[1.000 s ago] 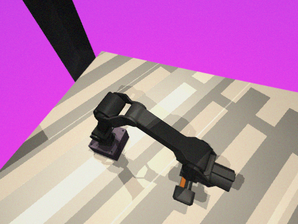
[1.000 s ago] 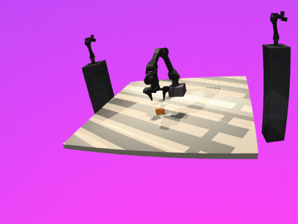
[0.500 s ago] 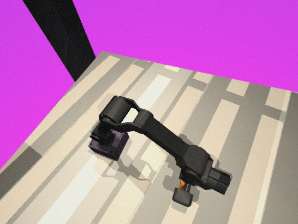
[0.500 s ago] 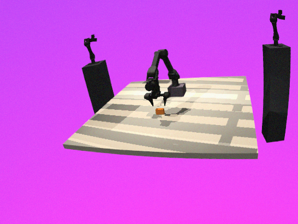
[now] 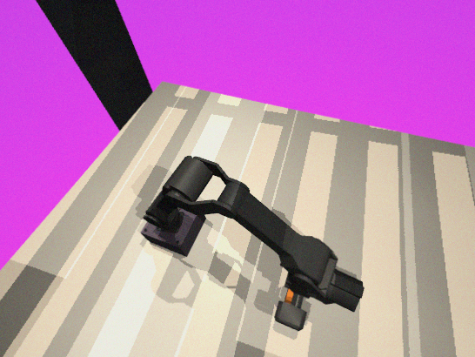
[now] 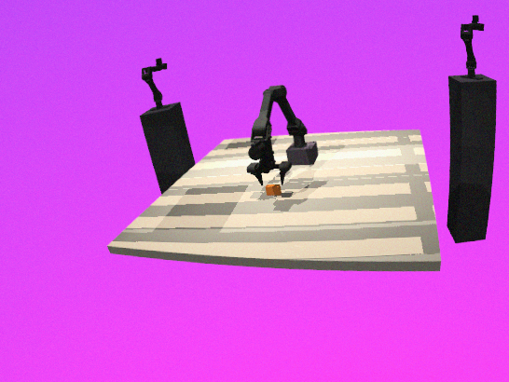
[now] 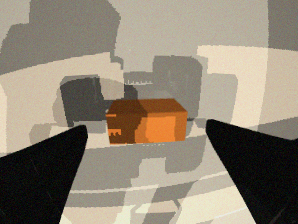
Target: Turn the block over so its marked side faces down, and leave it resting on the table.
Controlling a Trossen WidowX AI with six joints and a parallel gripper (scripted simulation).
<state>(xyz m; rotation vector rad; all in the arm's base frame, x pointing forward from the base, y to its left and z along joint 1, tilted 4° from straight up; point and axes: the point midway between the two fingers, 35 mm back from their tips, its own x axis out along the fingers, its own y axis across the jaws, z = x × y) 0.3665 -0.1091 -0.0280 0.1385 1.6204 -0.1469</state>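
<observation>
My gripper tip is now 10 mm past the block and 20 mm above it.
</observation>
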